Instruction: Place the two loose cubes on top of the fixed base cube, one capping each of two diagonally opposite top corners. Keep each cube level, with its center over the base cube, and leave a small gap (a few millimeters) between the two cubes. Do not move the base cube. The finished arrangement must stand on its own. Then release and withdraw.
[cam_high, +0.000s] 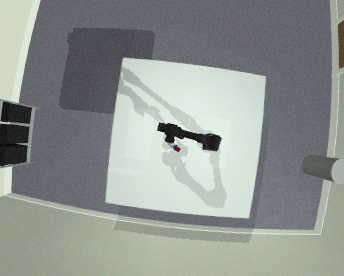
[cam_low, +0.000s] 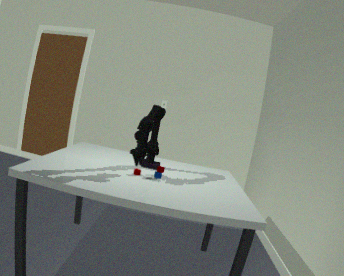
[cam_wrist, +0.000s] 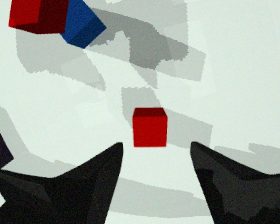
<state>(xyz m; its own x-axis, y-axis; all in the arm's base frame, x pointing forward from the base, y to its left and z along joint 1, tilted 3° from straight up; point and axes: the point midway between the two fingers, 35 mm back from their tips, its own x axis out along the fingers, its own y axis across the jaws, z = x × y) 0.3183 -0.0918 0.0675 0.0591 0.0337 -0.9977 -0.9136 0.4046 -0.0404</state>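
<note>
Now: the blue cube 20 mm behind my gripper tip, 130 mm to the left of it and 40 mm below it.
</note>
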